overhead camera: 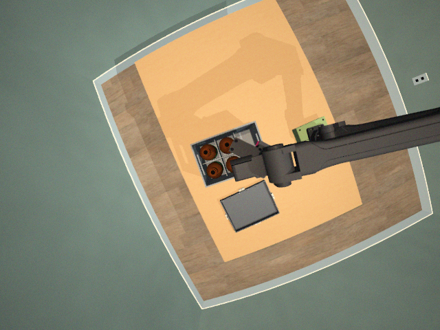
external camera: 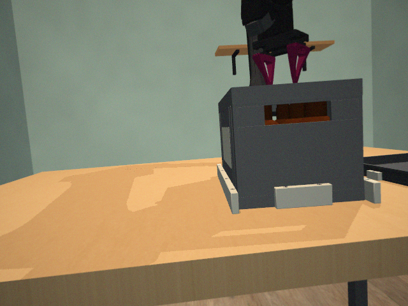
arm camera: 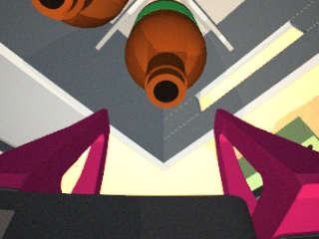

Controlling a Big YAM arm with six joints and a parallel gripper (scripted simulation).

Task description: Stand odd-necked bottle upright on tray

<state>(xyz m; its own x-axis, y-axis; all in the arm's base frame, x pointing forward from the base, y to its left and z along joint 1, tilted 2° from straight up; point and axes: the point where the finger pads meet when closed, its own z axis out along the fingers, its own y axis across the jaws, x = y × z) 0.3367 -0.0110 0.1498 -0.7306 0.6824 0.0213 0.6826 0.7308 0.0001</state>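
My hand is 9 cm short of the dark grey crate, 4 cm to the left of it and 12 cm above it. Also, from my hand: grey tray 7 cm ahead, 24 cm to the left, 20 cm below.
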